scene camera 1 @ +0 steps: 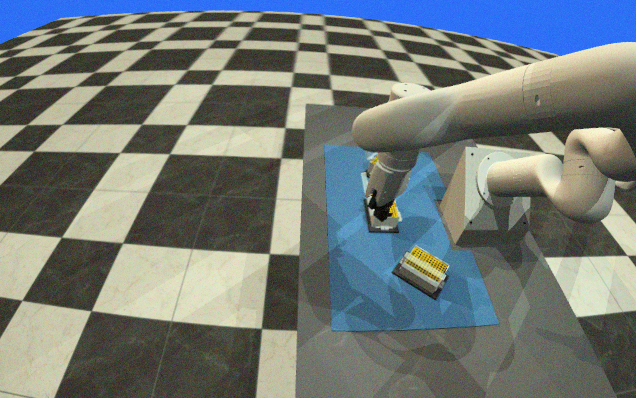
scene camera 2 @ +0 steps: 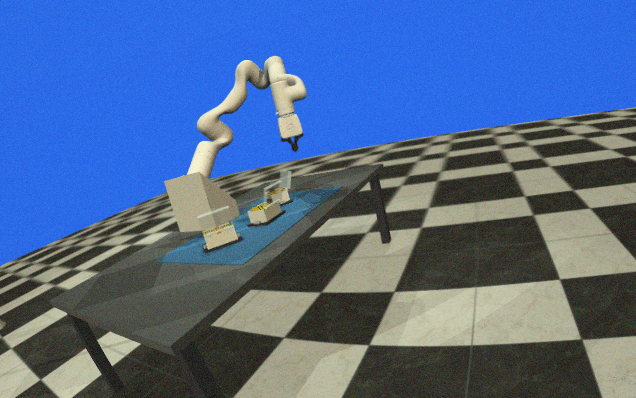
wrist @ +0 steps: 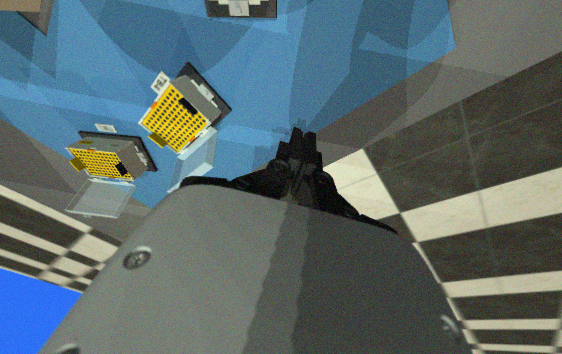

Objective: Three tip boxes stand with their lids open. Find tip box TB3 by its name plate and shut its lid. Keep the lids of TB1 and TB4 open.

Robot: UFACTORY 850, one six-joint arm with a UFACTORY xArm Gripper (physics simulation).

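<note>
Tip box TB3 (scene camera 1: 419, 283) (scene camera 2: 221, 241) (wrist: 266, 10) stands on the near part of the mat, its clear lid (scene camera 1: 425, 268) (scene camera 2: 214, 212) upright; its name plate does not show. The middle box (scene camera 1: 392, 223) (scene camera 2: 265, 215) (wrist: 175, 117) has a plate (wrist: 160, 82) reading TB4; its lid (wrist: 200, 160) is open. The far box, TB1 (scene camera 2: 280, 196) (wrist: 102, 162), has an open lid (scene camera 2: 285, 179) (wrist: 102, 197); its plate is too small to read, and the arm mostly hides it in scene camera 1. My gripper (scene camera 1: 381, 216) (scene camera 2: 295, 148) (wrist: 298, 146) is shut, empty and high above the mat.
The boxes stand on a blue mat (scene camera 1: 360, 305) (scene camera 2: 175, 256) (wrist: 265, 90) on a grey table (scene camera 1: 315, 350) (scene camera 2: 125, 305) (wrist: 500, 40). The arm's wedge-shaped base (scene camera 1: 457, 200) (scene camera 2: 190, 202) stands beside the mat; its corner shows at the wrist view's upper left. The arm reaches over the boxes.
</note>
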